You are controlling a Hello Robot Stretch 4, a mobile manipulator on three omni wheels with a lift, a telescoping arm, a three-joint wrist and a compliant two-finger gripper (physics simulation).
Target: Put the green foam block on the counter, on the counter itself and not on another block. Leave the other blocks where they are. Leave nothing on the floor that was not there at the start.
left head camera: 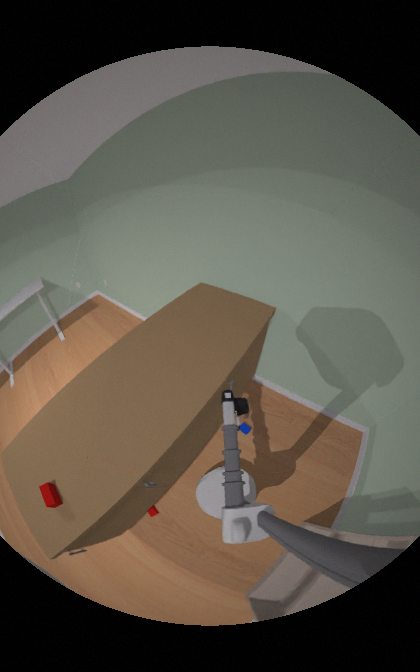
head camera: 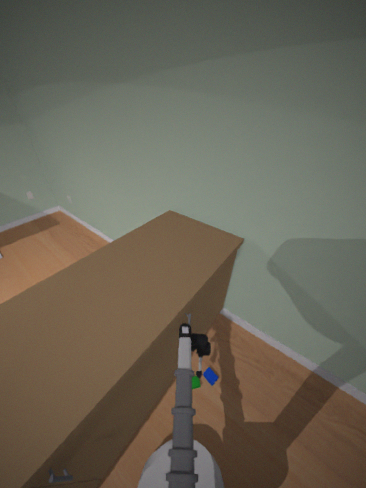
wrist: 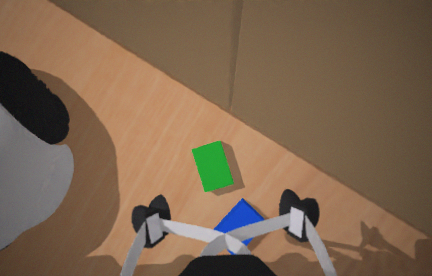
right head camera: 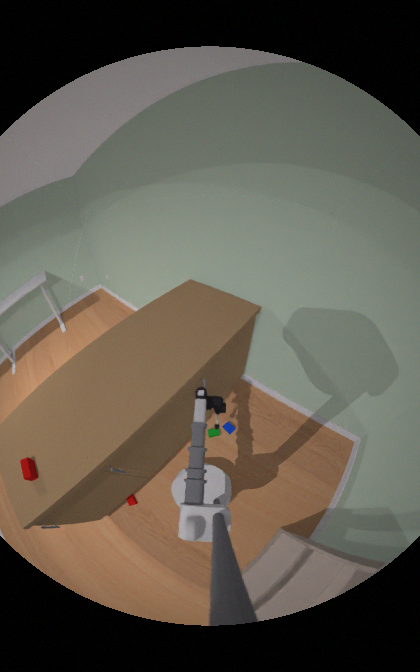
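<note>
The green foam block lies on the wood floor close to the counter's front. In the wrist view it is ahead of my fingertips, between their lines. My gripper is open and above the floor, with nothing between its fingertips at their height. A blue block lies on the floor near the green one, partly hidden by the gripper's fingers in the wrist view. The counter has a brown top. The arm hides the green block in the left head view.
A red block stands on the counter's near-left end. A smaller-looking red block lies on the floor by the counter's front. Handles stick out of that front. A pale piece of furniture stands behind my base.
</note>
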